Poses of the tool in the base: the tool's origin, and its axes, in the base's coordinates. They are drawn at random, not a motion.
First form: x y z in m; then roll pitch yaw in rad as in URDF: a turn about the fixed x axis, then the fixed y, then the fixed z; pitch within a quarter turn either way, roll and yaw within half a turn.
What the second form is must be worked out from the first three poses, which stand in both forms.
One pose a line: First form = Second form
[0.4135 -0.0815 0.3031 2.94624 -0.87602 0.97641] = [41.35 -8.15 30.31 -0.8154 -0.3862 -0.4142 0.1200]
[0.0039 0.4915 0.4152 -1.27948 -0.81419 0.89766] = [0.39 49.15 41.52 -0.3561 -0.5241 0.1067 0.7663]
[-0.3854 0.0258 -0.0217 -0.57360 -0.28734 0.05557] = [-38.54 2.58 -2.17 -0.2760 -0.1451 -0.0141 0.9500]
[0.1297 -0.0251 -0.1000 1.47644 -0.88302 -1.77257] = [12.97 -2.51 -10.00 0.1398 -0.6712 -0.3363 0.6456]
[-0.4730 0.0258 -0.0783 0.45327 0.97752 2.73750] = [-47.30 2.58 -7.83 -0.4084 0.2862 0.8217 0.2760]
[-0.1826 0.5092 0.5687 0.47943 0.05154 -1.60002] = [-18.26 50.92 56.87 0.1833 -0.1528 -0.7009 0.6722]
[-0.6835 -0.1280 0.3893 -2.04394 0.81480 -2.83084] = [-68.35 -12.80 38.93 0.0830 0.8059 -0.4209 0.4081]
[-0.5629 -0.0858 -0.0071 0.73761 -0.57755 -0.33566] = [-56.29 -8.58 -0.71 0.2963 -0.3196 -0.0481 0.8987]
